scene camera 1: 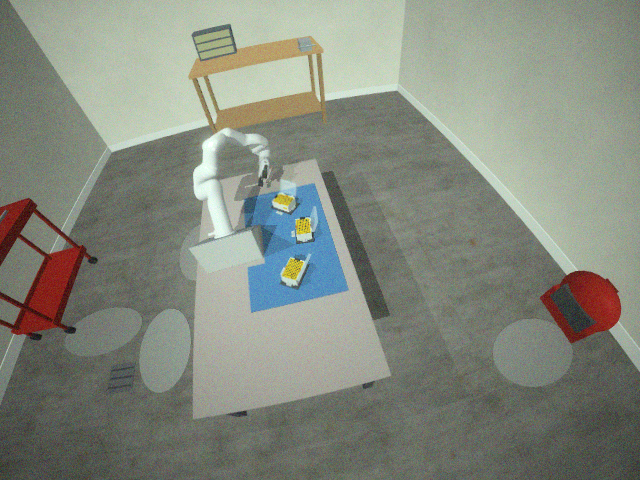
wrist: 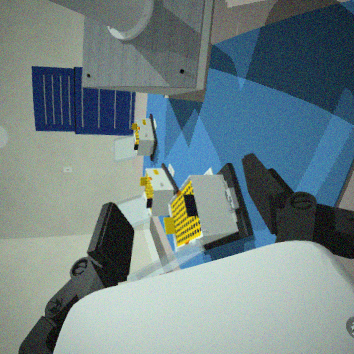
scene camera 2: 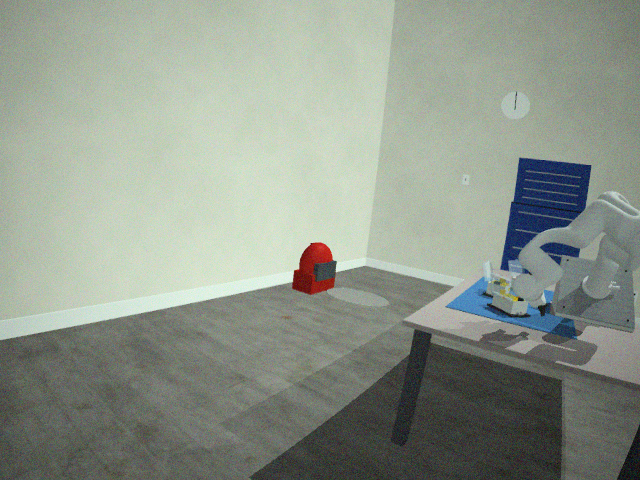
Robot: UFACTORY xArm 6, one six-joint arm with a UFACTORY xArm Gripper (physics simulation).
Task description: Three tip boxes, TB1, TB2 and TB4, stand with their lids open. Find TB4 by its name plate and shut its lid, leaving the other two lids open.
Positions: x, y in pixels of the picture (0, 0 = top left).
Scene:
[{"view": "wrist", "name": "my gripper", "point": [181, 195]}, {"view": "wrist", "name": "tip box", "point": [147, 142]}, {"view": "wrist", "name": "tip box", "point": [221, 211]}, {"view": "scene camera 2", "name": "tip box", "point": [513, 309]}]

